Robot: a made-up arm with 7 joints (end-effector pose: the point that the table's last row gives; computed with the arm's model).
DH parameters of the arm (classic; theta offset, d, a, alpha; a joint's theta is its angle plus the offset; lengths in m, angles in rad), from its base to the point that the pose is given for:
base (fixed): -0.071 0 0 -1.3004
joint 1: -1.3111 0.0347 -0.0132 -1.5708
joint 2: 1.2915 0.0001 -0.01 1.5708
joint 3: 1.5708 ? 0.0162 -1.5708
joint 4: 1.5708 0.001 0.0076 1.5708
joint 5: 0 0.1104 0.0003 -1.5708
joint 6: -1.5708 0 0.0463 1.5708
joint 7: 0 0.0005 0 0
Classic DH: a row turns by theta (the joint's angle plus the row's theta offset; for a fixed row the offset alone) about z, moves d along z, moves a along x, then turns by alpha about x.
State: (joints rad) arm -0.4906 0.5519 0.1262 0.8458 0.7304 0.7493 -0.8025
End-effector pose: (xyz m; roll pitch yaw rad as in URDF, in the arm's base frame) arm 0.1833 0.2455 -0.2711 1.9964 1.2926 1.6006
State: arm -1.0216 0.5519 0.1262 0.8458 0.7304 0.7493 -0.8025
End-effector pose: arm 0.3249 0.2008 -0.1466 0.8588 1.0017 0.3910
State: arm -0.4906 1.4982 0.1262 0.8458 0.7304 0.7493 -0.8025
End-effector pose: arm 0.1347 0.3961 0.0306 1.7605 0.3803 1.6302
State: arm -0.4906 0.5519 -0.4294 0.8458 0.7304 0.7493 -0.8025
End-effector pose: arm 0.1878 0.2019 -0.2956 2.7010 1.1071 1.7978
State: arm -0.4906 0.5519 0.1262 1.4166 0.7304 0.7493 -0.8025
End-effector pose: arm 0.1104 0.2565 -0.3097 3.0786 0.9974 2.8900
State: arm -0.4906 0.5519 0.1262 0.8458 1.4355 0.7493 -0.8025
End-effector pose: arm 0.1926 0.2478 -0.2516 2.3970 0.6892 1.6355
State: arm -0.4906 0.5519 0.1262 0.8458 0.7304 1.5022 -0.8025
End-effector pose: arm 0.1507 0.2472 -0.2616 2.3756 0.9544 2.6073
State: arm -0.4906 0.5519 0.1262 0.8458 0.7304 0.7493 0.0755
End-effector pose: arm 0.1833 0.2455 -0.2711 1.6962 0.4353 1.2426
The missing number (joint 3, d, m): -0.2425
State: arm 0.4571 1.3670 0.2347 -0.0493 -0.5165 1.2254 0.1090
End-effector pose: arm 0.0527 0.3320 -0.1029 1.8452 0.6183 1.5902
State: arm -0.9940 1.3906 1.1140 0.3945 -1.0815 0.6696 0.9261
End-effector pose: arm 0.1147 0.3486 0.1276 -1.0129 -0.0045 1.2658
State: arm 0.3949 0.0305 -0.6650 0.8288 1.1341 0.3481 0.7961
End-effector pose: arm -0.1409 0.0049 -0.3553 1.5566 0.7478 -0.0116
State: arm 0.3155 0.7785 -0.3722 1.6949 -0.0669 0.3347 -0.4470
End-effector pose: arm -0.1873 0.3198 -0.2058 2.8064 0.3937 2.7970
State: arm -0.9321 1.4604 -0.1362 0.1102 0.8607 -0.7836 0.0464
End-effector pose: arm 0.2244 0.2264 0.0546 2.4425 0.0557 -0.7404
